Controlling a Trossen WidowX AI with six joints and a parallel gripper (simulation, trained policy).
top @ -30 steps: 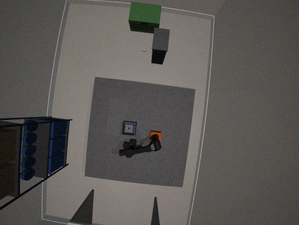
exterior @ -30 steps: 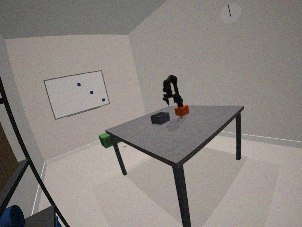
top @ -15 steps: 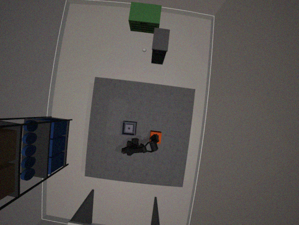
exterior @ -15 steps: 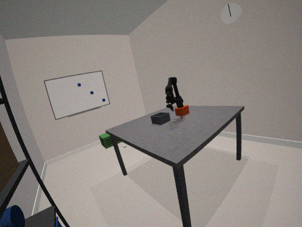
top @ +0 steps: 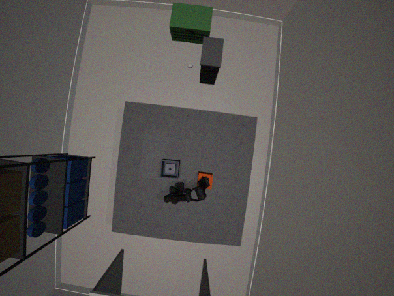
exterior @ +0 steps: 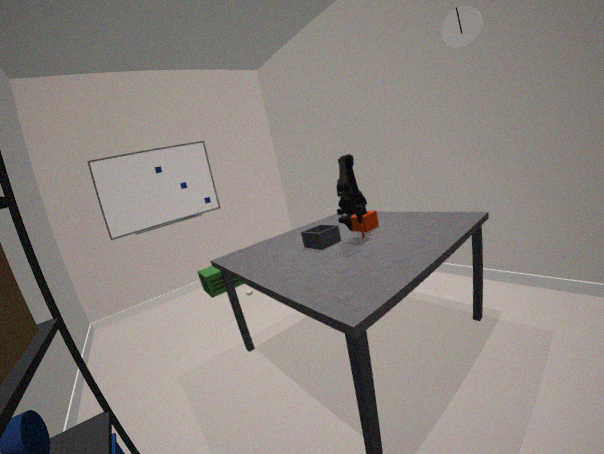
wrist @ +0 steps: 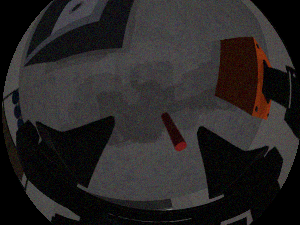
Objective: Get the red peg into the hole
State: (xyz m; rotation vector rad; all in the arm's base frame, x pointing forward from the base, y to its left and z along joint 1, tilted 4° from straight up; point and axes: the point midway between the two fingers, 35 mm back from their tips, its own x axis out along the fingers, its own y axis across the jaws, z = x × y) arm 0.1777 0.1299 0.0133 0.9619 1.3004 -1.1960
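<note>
Right now the red peg is 30 mm below my gripper tip, 30 mm behind it and 20 mm to the left of it. The rest, counted from my gripper tip: dark box 160 mm ahead, 140 mm to the right, 50 mm below; then pale plate 160 mm ahead, 140 mm to the right, 30 mm below.
</note>
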